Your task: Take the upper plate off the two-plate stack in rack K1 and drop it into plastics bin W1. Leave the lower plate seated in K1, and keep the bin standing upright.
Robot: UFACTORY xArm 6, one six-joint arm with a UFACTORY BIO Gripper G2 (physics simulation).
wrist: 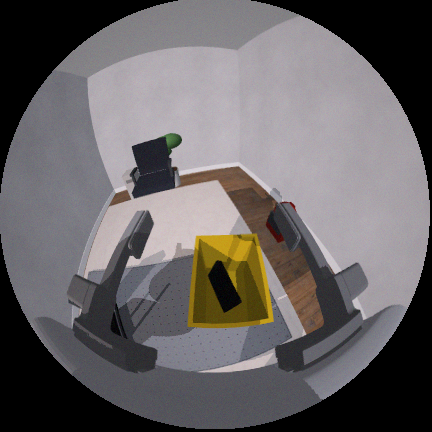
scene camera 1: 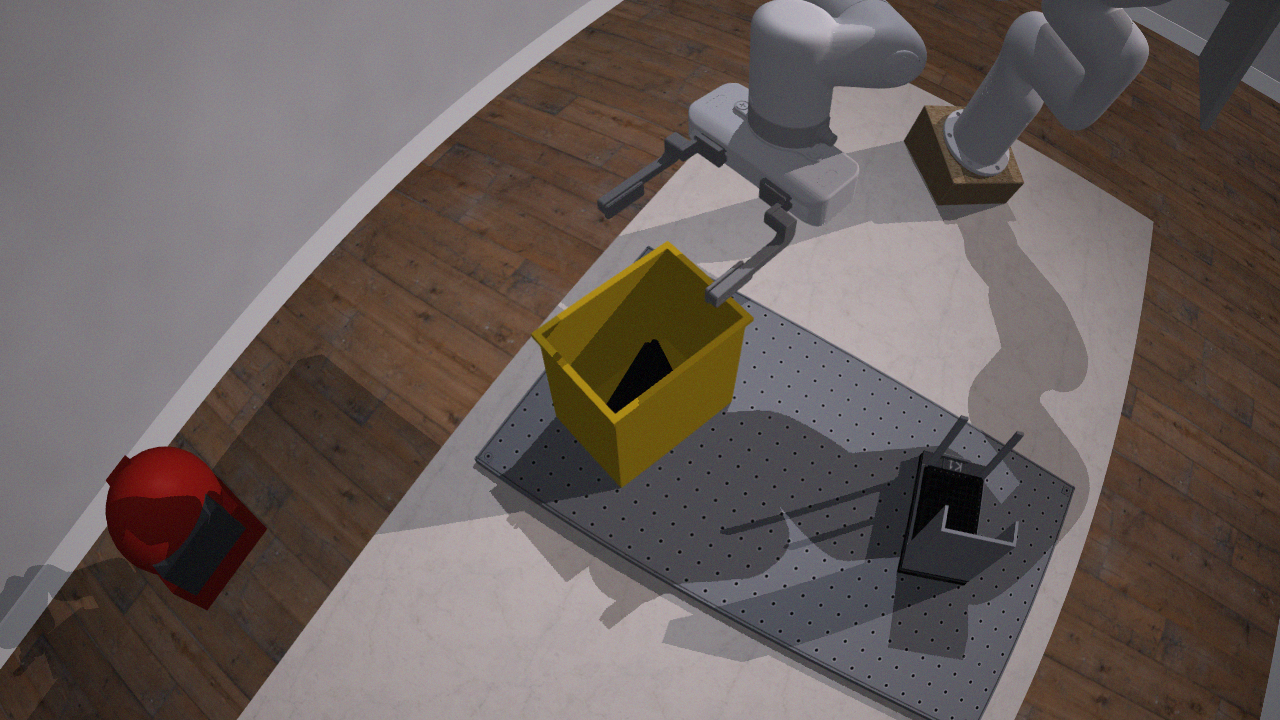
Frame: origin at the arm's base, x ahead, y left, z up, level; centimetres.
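Where they show: hand, its tool point: (wrist: 212, 230) (scene camera 1: 672, 238); arm's base, origin of its link: (scene camera 1: 975, 143).
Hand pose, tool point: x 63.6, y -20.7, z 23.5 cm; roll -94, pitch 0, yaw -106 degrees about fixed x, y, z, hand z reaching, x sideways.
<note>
Each offset is from my tool point to the top centre of the thing. Level surfaces: height alone.
The yellow bin W1 {dz -14.0, dx +1.1, dy -2.4 cm} (scene camera 1: 680, 407) (wrist: 230, 322) stands upright on the grey perforated board. A black plate {dz -23.4, dx +3.0, dy -2.0 cm} (scene camera 1: 642, 376) (wrist: 224, 287) lies inside it, tilted, apart from the fingers. Rack K1 {dz -16.7, dx -4.7, dy +37.2 cm} (scene camera 1: 941, 553) stands on the right part of the board in the scene view, with a black plate {dz -28.6, dx -3.7, dy +37.4 cm} (scene camera 1: 948, 499) seated low in it. In the wrist view a small part of the rack shows at the left, mostly hidden by a finger. My gripper (scene camera 1: 664, 252) (wrist: 216, 232) is open and empty, above and behind the bin in the scene view.
The perforated board {dz -32.0 cm} (scene camera 1: 805, 617) (wrist: 205, 345) lies on the pale table {dz -33.3 cm} (scene camera 1: 429, 626) (wrist: 175, 215). A red object (scene camera 1: 165, 510) is at the left, beyond the table edge. A dark chair-like object (wrist: 152, 157) and a green object (wrist: 172, 140) are in the wrist view's background.
</note>
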